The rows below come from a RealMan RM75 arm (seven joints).
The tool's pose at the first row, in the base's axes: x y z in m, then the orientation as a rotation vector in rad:
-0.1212 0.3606 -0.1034 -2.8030 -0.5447 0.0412
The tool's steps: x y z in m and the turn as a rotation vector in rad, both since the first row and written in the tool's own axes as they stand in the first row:
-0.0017 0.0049 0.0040 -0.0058 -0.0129 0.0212
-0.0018 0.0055 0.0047 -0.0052 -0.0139 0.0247
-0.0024 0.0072 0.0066 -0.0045 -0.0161 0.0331
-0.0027 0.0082 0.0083 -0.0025 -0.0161 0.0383
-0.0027 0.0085 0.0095 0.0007 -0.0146 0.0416
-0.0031 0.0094 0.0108 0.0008 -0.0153 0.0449
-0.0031 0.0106 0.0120 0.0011 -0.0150 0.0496
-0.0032 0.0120 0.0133 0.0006 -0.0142 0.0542
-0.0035 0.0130 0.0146 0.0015 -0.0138 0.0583
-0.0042 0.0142 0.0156 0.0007 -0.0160 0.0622
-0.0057 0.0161 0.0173 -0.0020 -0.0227 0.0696
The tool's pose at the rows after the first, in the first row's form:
-0.1213 0.3567 -0.1087 -2.8161 -0.5189 0.0622
-0.1213 0.3563 -0.1095 -2.8166 -0.5142 0.0645
-0.1214 0.3551 -0.1118 -2.8184 -0.5027 0.0695
-0.1214 0.3546 -0.1137 -2.8178 -0.4951 0.0711
-0.1214 0.3546 -0.1150 -2.8154 -0.4896 0.0704
-0.1215 0.3540 -0.1165 -2.8162 -0.4851 0.0721
-0.1212 0.3533 -0.1180 -2.8171 -0.4784 0.0727
-0.1209 0.3524 -0.1196 -2.8186 -0.4718 0.0724
-0.1209 0.3517 -0.1212 -2.8187 -0.4658 0.0729
-0.1212 0.3507 -0.1225 -2.8207 -0.4610 0.0766
-0.1221 0.3489 -0.1247 -2.8259 -0.4525 0.0869

